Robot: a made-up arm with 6 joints.
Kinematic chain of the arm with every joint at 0, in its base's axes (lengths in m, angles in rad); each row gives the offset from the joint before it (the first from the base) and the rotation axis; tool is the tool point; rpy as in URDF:
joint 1: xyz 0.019 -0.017 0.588 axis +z
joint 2: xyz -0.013 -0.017 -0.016 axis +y
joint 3: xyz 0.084 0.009 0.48 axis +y
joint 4: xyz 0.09 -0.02 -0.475 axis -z
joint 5: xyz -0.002 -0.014 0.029 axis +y
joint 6: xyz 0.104 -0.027 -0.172 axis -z
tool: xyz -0.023 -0.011 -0.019 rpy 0 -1.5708 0
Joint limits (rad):
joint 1: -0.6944..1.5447
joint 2: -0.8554..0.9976
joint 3: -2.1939..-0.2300
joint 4: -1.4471..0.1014
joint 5: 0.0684..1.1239
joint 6: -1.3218..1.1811
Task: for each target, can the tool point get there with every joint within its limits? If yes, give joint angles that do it. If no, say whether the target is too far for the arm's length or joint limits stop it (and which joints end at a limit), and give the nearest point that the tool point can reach.
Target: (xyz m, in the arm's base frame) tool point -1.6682 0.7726 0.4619
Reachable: no: too far | nearest point -0.0184 0.7295 0.4619 | short by 1.650 m
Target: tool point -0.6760 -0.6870 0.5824
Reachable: no: joint limits stop it (at a limit: joint 1, joint 2, joint 3, joint 5) | nearest point -0.0550 -0.1732 0.3016 | short by 0.854 m
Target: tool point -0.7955 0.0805 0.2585
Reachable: no: joint limits stop it (at a limit: joint 1, joint 2, joint 3, joint 5, joint 6) | nearest point -0.0673 -0.0945 0.3273 | short by 0.752 m
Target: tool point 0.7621 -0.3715 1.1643
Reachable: yes | joints -0.3488 0.2346 -1.8985 -0.6504 0.5518 0.5771
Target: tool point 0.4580 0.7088 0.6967
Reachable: yes | joints 1.1633 0.4569 -1.5709 -0.3305 0.9326 -0.1911
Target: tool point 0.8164 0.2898 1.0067
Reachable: yes | joints 0.4292 0.2564 -1.6405 -1.0951 0.4371 0.7467
